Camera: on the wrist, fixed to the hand. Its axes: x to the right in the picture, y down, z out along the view.
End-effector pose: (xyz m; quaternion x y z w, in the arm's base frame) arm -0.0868 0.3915 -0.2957 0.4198 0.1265 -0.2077 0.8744
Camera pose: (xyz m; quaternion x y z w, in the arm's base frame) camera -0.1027 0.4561 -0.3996 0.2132 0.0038 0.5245 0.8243
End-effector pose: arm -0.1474 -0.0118 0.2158 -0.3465 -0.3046 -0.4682 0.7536
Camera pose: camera -0.1664 -0.1238 0.1677 -0.5371 0.2427 0.0394 0.8069
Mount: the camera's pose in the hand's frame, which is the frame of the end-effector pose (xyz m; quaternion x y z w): 0.0105 -0.0420 -0.1155 -0.2268 0.1635 0.6552 0.7018
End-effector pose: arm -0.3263 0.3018 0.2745 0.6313 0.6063 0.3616 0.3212
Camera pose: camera -0.4464 0.3109 0.3012 0.7083 -0.0176 0.7049 0.0325
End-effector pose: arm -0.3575 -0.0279 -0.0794 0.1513 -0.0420 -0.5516 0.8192
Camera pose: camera -0.3636 -0.0288 -0.2026 -0.0169 0.1304 0.1648 0.9775
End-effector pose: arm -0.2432 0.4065 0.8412 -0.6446 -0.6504 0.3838 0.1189
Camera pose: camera -0.2010 0.4615 0.9432 0.9683 0.1017 -0.0944 0.2079
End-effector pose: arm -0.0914 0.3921 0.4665 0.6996 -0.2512 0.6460 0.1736
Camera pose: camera -0.1611 0.4905 0.4925 -0.1814 0.7528 -0.6245 0.1017
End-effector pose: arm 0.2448 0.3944 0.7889 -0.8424 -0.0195 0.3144 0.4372
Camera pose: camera 0.3265 0.3399 0.8635 0.7545 -0.5384 -0.3649 0.0870
